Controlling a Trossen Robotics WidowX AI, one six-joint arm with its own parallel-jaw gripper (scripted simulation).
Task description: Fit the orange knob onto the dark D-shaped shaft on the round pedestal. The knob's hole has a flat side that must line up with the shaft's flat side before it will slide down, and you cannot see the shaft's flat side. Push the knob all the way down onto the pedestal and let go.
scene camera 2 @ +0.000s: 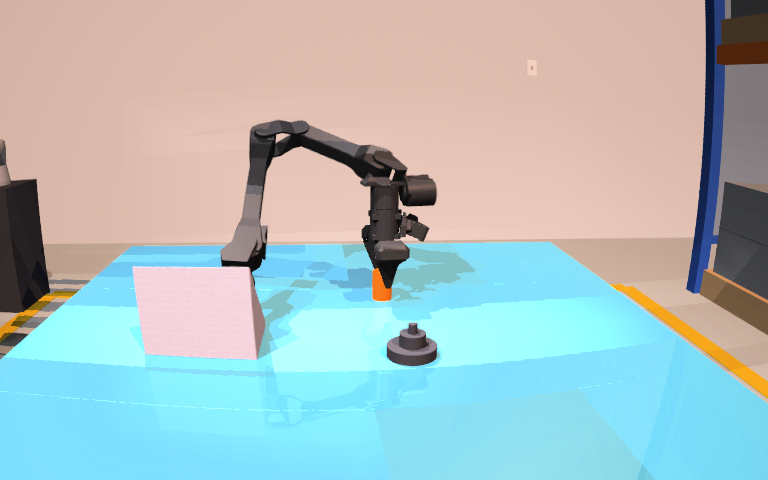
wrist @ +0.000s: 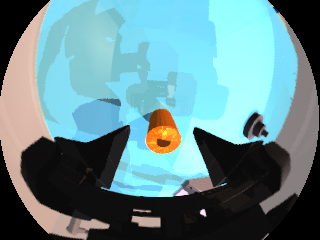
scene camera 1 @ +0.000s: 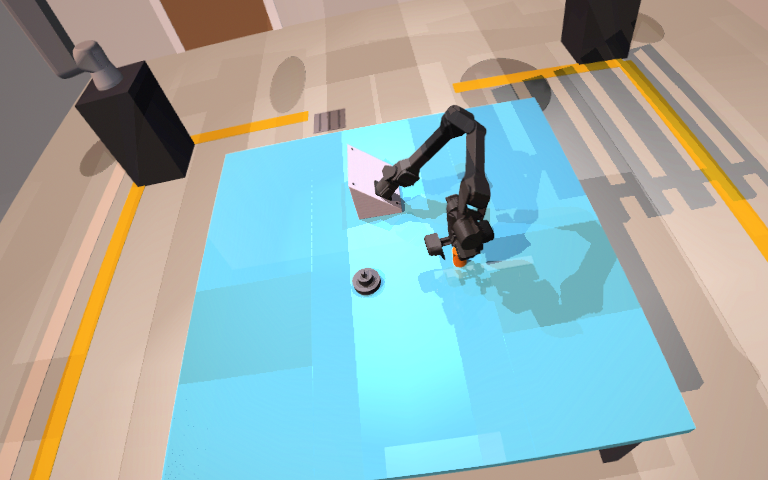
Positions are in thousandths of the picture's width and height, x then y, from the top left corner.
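Scene:
The gripper's there in scene camera 2 (499, 586). You'd see the gripper in the wrist view (508, 540) as well, and the gripper is also visible in scene camera 1 (598, 532).

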